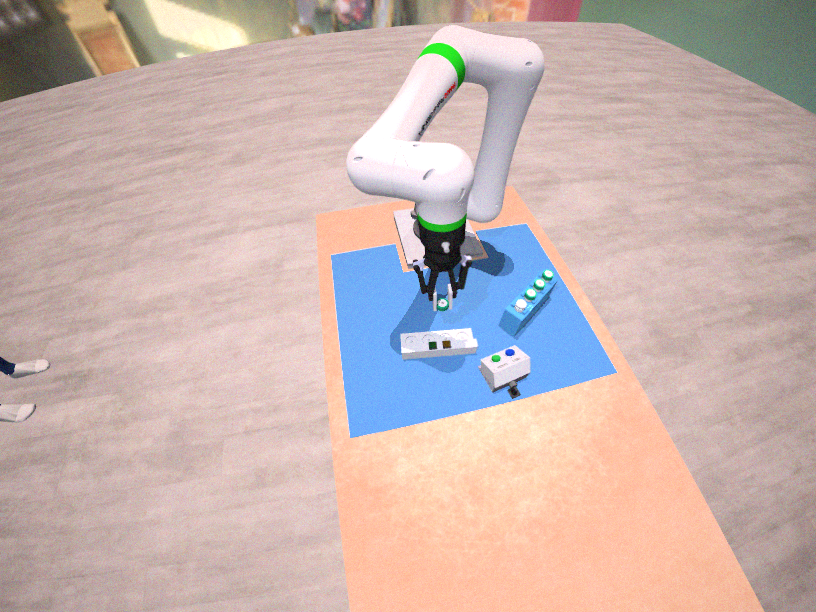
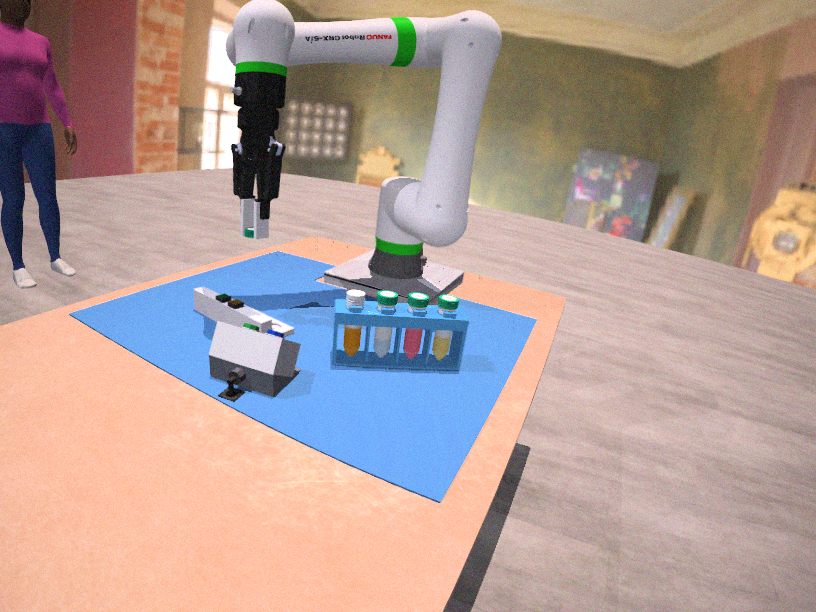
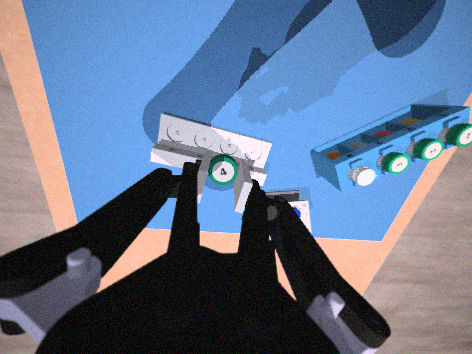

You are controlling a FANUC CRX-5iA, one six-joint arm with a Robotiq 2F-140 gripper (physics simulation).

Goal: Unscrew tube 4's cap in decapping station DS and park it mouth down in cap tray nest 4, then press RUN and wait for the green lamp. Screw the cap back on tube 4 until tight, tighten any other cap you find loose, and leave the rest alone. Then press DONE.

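Places are measured from the arm's base along level axes (x back, y right, z up), in millimetres.
Pixels of known places: gripper, fingertip midpoint: point(image 1: 442, 305) point(image 2: 254, 236) point(image 3: 223, 166); arm's base at its link origin: point(image 2: 395, 268).
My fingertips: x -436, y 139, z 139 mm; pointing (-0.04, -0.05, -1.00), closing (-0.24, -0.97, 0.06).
Observation:
For each thing: its middle in the pictures, then the offset to it from my fingertips. "spot": a spot on its surface instead.
- tube 4's green cap at the middle of its body: point(image 3: 223, 169) point(image 2: 253, 232) point(image 1: 442, 304) dz +8, dx -1, dy +1 mm
- white cap tray at the middle of its body: point(image 3: 214, 151) point(image 2: 241, 308) point(image 1: 437, 340) dz -140, dx -24, dy +13 mm
- blue decapping station at the middle of its body: point(image 2: 398, 333) point(image 3: 380, 146) point(image 1: 529, 301) dz -116, dx +0, dy -305 mm
- button box at the middle of its body: point(image 2: 255, 350) point(image 3: 279, 217) point(image 1: 505, 366) dz -125, dx -170, dy -133 mm
- green button at the middle of its body: point(image 1: 496, 359) dz -103, dx -149, dy -109 mm
- blue button at the middle of its body: point(image 1: 509, 353) dz -103, dx -146, dy -154 mm
- dark green square at a spot on its surface: point(image 2: 223, 297) point(image 1: 435, 346) spot: dz -114, dx -52, dy +33 mm
- dark amber square at a spot on its surface: point(image 2: 235, 303) point(image 1: 448, 345) spot: dz -114, dx -62, dy -5 mm
My gripper point(image 1: 443, 302) point(image 2: 255, 229) point(image 3: 223, 166) is shut on tube 4's green cap point(image 1: 442, 305) point(image 2: 249, 232) point(image 3: 223, 169), high above the mat, with the cap's "4" face up. The white cap tray point(image 1: 421, 353) point(image 2: 214, 308) point(image 3: 166, 156) lies below, its visible nests empty. The blue decapping station point(image 1: 510, 323) point(image 2: 408, 323) point(image 3: 327, 172) holds tube 4, whose white mouth point(image 1: 520, 305) point(image 2: 355, 299) point(image 3: 363, 176) is open. Three other tubes there wear green caps; whether any is loose I cannot tell. The button box point(image 1: 506, 373) point(image 2: 243, 349) has a green button point(image 1: 496, 358) and a blue button point(image 1: 510, 352).
A dark green square point(image 1: 432, 345) point(image 2: 223, 297) and a dark amber square point(image 1: 446, 344) point(image 2: 235, 303) sit on the tray and look unlit. The robot's base plate point(image 1: 406, 247) point(image 2: 346, 272) is at the mat's back edge. A person point(image 2: 26, 85) stands beyond the table.

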